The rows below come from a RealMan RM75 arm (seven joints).
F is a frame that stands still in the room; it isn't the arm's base.
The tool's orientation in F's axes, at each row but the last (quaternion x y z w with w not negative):
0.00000, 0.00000, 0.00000, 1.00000
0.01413, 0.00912, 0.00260, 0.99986
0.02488, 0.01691, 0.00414, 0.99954
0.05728, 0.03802, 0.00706, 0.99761
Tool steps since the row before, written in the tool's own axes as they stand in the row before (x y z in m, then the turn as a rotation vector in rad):
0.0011, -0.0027, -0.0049, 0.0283, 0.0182, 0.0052
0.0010, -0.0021, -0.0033, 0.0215, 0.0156, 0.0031
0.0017, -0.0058, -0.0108, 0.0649, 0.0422, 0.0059
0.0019, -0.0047, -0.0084, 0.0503, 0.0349, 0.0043
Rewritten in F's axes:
0.0011, -0.0027, -0.0049, 0.0283, 0.0182, 0.0052
0.0009, -0.0020, -0.0034, 0.0215, 0.0156, 0.0031
0.0014, -0.0052, -0.0111, 0.0647, 0.0424, 0.0058
0.0013, -0.0037, -0.0090, 0.0501, 0.0351, 0.0045

